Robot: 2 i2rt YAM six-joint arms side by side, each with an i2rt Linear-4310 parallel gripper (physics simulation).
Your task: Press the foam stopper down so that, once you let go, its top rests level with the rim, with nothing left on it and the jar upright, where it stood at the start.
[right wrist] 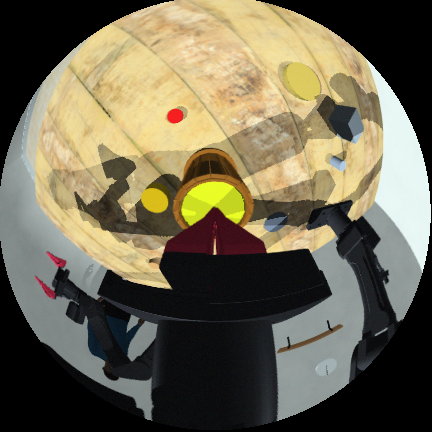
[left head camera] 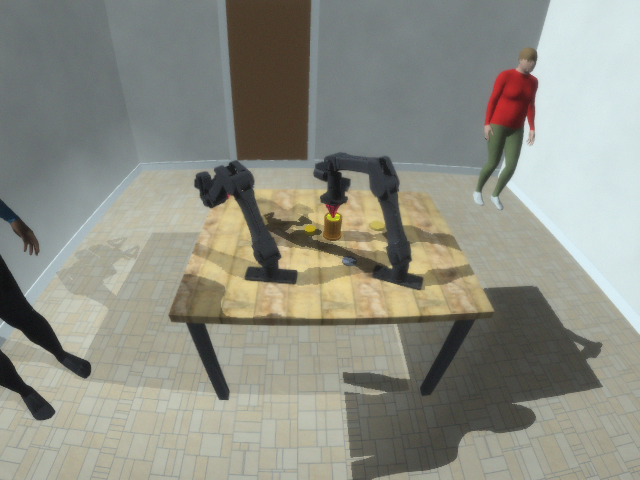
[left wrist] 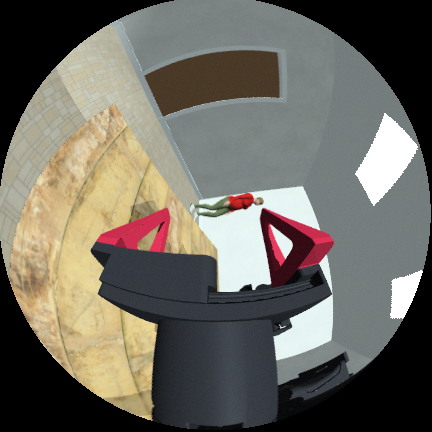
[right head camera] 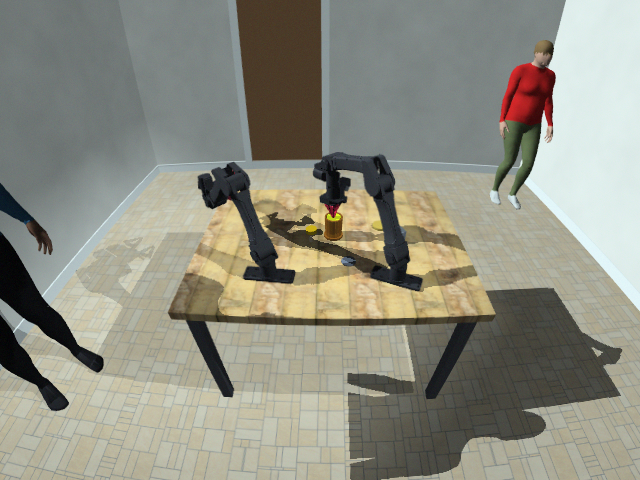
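A brown, wood-look jar (left head camera: 332,228) (right head camera: 333,228) (right wrist: 210,165) stands upright near the middle of the table. The bright yellow-green foam stopper (right wrist: 213,195) fills its mouth, and in the right wrist view its top looks about level with or slightly below the rim; the exact height is hard to tell. My right gripper (left head camera: 332,216) (right head camera: 333,216) (right wrist: 214,212) is shut and empty, pointing down, with its tips at the stopper's top near the centre, apparently touching it. My left gripper (left wrist: 214,212) is open and empty, raised high over the table's left side, away from the jar.
A small yellow disc (left head camera: 309,229) (right wrist: 155,200) lies left of the jar, a larger pale yellow disc (left head camera: 376,225) (right wrist: 302,81) to its right. A red disc (right wrist: 175,116), a grey block (right wrist: 347,123), a pale cylinder (right wrist: 338,163) and a blue-grey piece (left head camera: 349,261) (right wrist: 275,222) also lie on the table.
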